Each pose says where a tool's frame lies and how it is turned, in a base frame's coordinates. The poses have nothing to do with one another.
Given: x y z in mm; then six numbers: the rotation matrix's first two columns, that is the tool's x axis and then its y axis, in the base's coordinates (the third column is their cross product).
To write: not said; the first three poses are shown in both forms.
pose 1, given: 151 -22 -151 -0.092 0.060 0.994 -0.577 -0.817 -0.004
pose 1, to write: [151 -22 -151], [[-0.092 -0.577 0.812], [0.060 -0.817 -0.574], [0.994 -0.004 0.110]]
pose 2, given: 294 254 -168 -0.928 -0.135 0.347 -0.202 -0.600 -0.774
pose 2, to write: [294 254 -168], [[-0.928 -0.202 0.313], [-0.135 -0.600 -0.788], [0.347 -0.774 0.530]]
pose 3, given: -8 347 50 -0.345 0.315 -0.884 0.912 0.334 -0.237
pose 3, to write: [-8 347 50], [[-0.345 0.912 0.221], [0.315 0.334 -0.888], [-0.884 -0.237 -0.403]]
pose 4, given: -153 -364 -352 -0.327 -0.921 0.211 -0.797 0.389 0.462
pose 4, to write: [-153 -364 -352], [[-0.327 -0.797 -0.508], [-0.921 0.389 -0.017], [0.211 0.462 -0.861]]
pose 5, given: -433 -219 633 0.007 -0.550 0.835 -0.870 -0.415 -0.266
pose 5, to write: [-433 -219 633], [[0.007 -0.870 0.493], [-0.550 -0.415 -0.725], [0.835 -0.266 -0.481]]
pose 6, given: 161 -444 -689 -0.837 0.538 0.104 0.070 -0.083 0.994
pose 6, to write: [161 -444 -689], [[-0.837 0.070 0.543], [0.538 -0.083 0.839], [0.104 0.994 0.032]]
